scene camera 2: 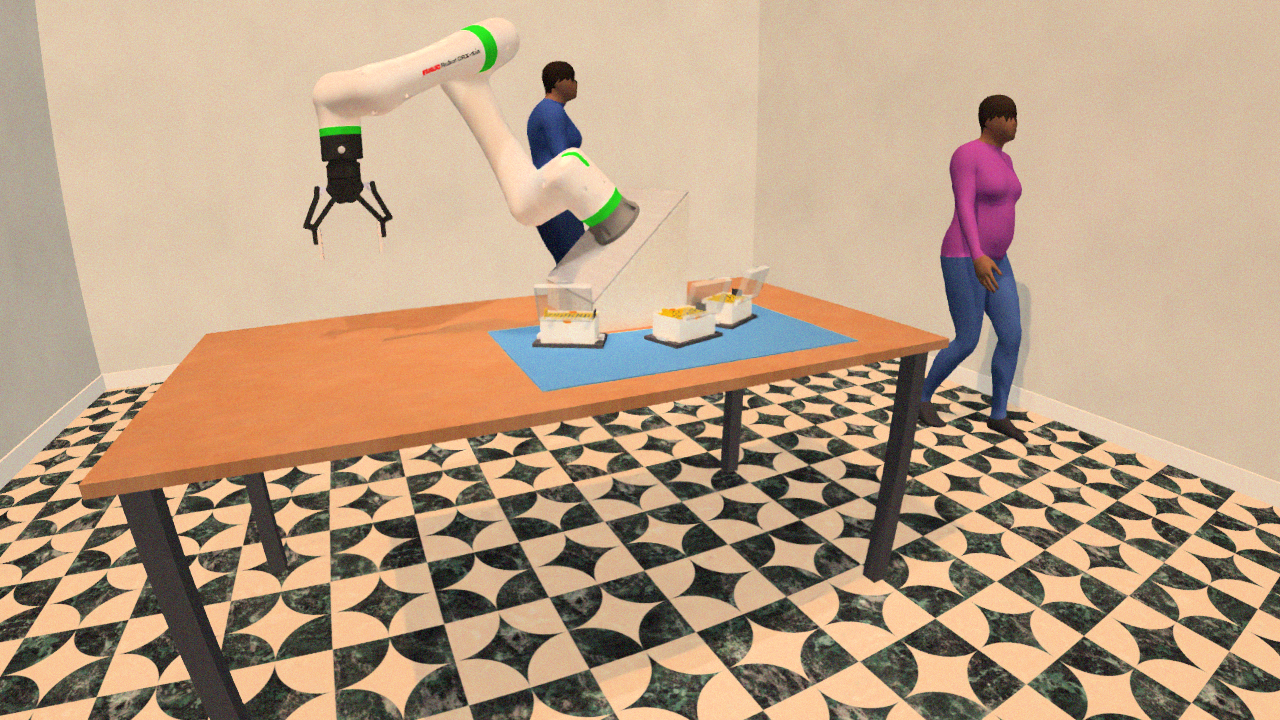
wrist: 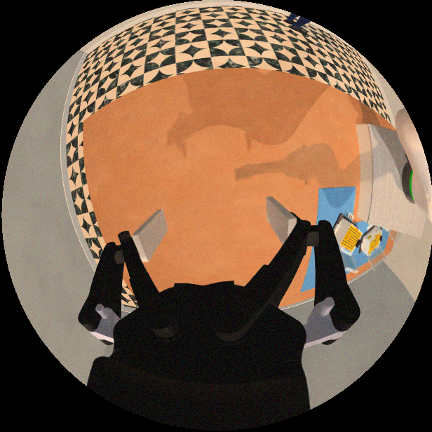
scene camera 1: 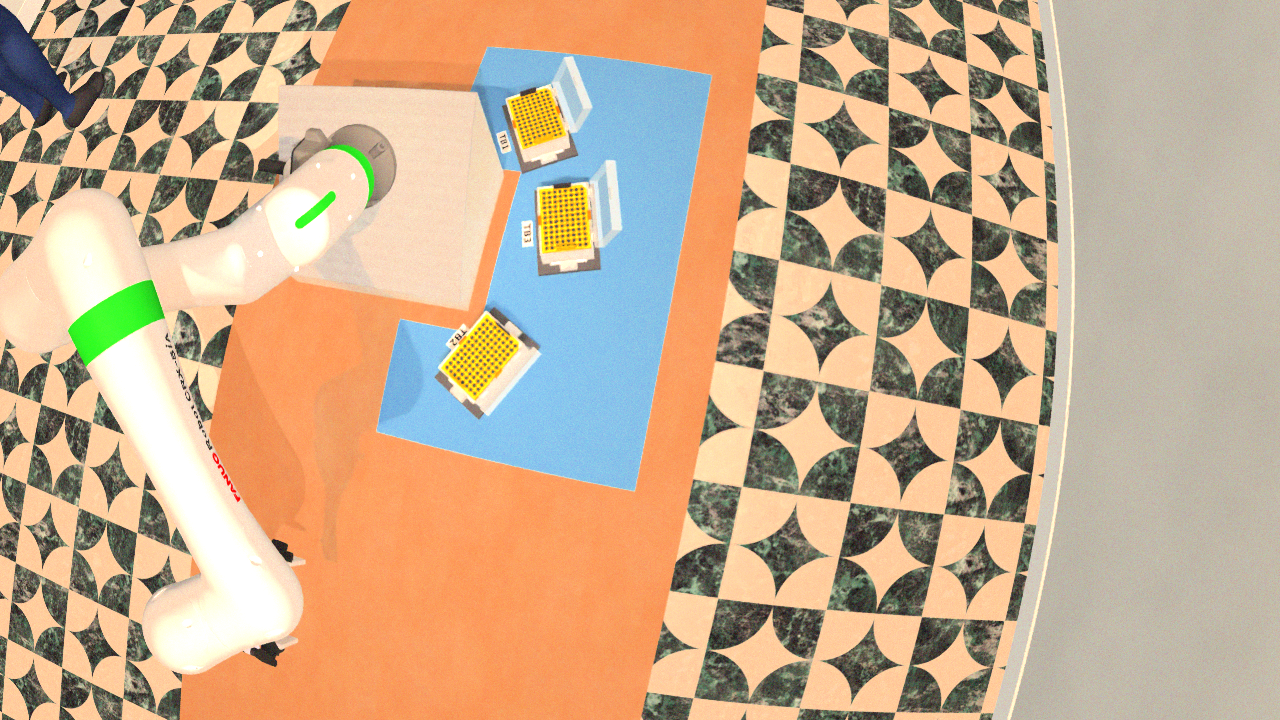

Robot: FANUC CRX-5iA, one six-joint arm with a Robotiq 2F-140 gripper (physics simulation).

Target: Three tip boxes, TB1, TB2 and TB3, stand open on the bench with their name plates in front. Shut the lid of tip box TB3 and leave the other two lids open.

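Note:
TB3 is a white box with a yellow tip rack on a dark base. Its clear lid stands up on the side opposite its name plate. TB1 is beside it, its lid also open. TB2 is turned at an angle, its lid upright. My gripper is open and empty, high above the bench and well away from all three boxes, on TB2's side. The other boxes overlap in the wrist view.
The boxes stand on a blue mat on the orange bench. The pale robot pedestal is close to TB1 and TB3. A person in blue and one in pink stand beyond the bench.

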